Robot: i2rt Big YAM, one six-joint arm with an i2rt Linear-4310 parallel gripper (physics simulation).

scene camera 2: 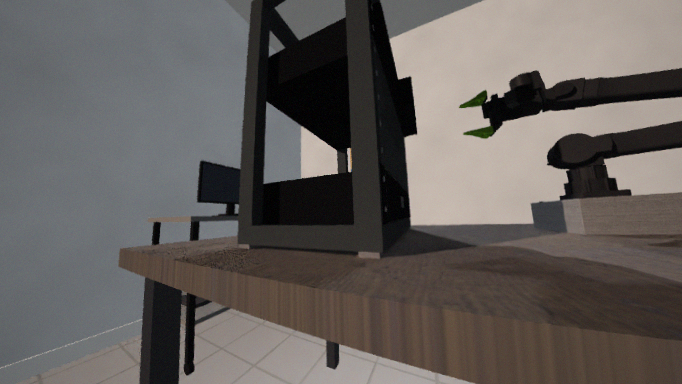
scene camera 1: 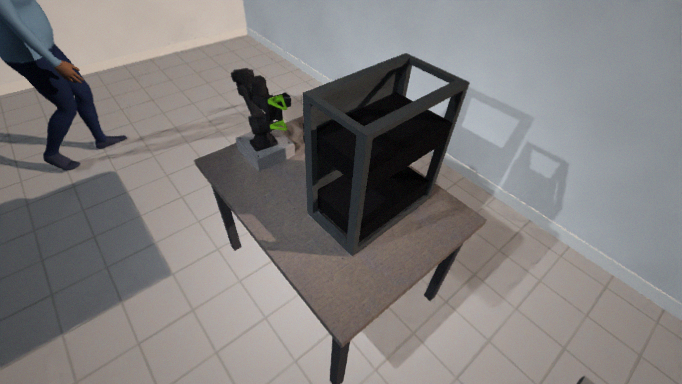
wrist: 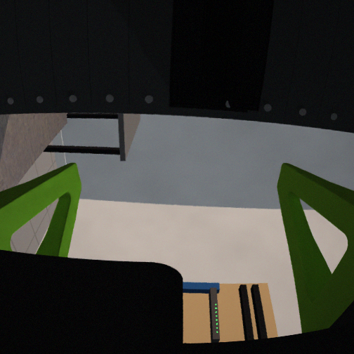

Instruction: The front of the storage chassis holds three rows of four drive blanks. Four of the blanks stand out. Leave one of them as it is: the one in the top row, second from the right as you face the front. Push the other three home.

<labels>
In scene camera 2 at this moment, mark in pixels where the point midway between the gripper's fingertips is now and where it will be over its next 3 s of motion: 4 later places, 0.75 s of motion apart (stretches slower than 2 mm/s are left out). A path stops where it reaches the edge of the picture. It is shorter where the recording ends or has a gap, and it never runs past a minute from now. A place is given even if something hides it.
The gripper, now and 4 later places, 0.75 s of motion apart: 461, 120; 438, 132; 446, 137; 446, 151; 452, 141
</labels>
